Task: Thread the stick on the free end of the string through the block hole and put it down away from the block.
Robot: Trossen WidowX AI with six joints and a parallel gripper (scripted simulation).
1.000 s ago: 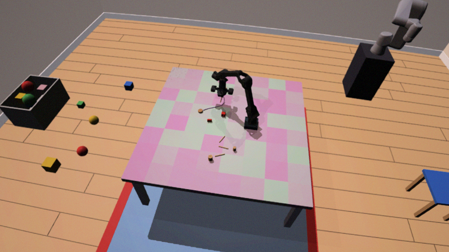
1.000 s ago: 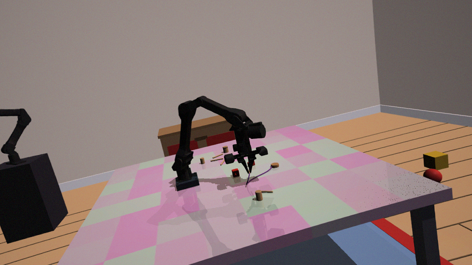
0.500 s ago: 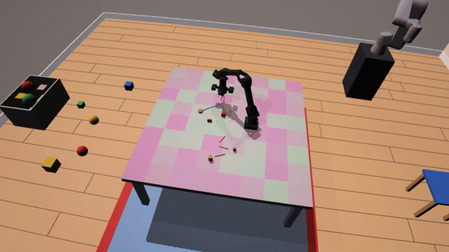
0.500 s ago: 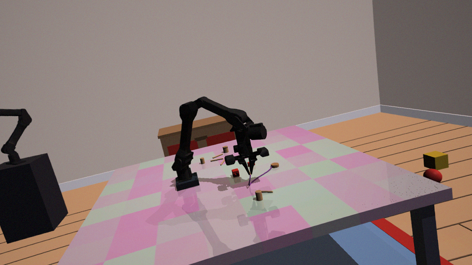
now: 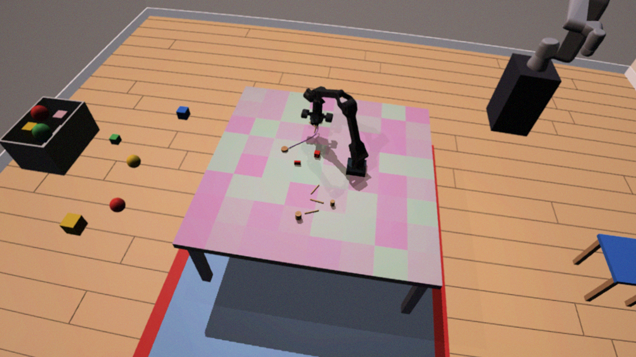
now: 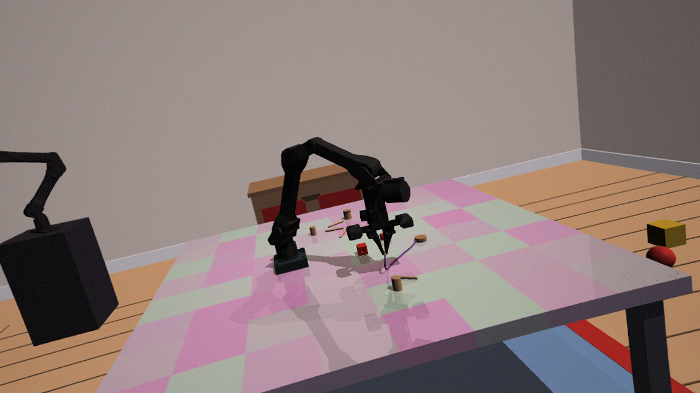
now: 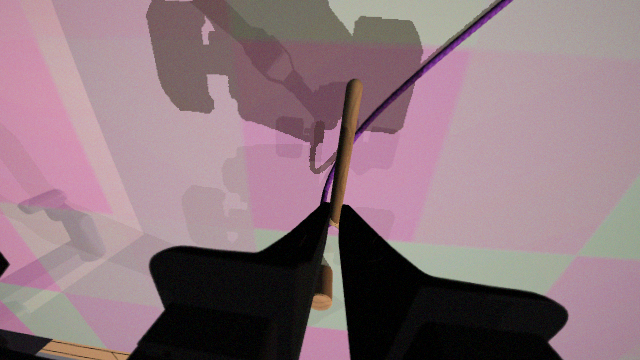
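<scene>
The wooden peg is 120 mm to the right of my gripper tip and 40 mm below it. From my gripper tip the other things lie so: round wooden button (190 mm to the left, 160 mm ahead, 50 mm below).
</scene>
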